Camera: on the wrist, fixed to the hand. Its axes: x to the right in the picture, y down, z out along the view.
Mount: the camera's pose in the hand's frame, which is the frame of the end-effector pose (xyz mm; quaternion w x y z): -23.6 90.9 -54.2 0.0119 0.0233 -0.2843 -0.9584
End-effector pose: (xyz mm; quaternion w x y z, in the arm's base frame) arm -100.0 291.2 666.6 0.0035 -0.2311 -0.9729 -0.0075
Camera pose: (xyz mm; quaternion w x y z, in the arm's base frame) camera -37.9 360.9 721.7 0.2783 -0.9276 0.2342 -0.0849
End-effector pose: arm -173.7 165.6 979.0 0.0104 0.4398 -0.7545 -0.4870
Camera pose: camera -194.6 154.8 1084.9 0.6914 -0.5901 -0.3982 0.1232
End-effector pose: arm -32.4 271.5 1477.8 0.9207 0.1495 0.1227 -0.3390
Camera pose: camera 3.5 370.7 1452.8 0.2825 0.1907 0.1249 0.9318
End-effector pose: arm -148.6 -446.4 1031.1 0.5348 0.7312 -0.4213 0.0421
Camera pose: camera -202.8 -395.2 1109.9 0.0901 -0.4369 -0.5447 0.7101
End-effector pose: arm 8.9 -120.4 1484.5 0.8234 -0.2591 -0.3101 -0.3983
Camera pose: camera 88.1 -95.4 1414.7 0.4541 -0.2001 0.4954 0.7130
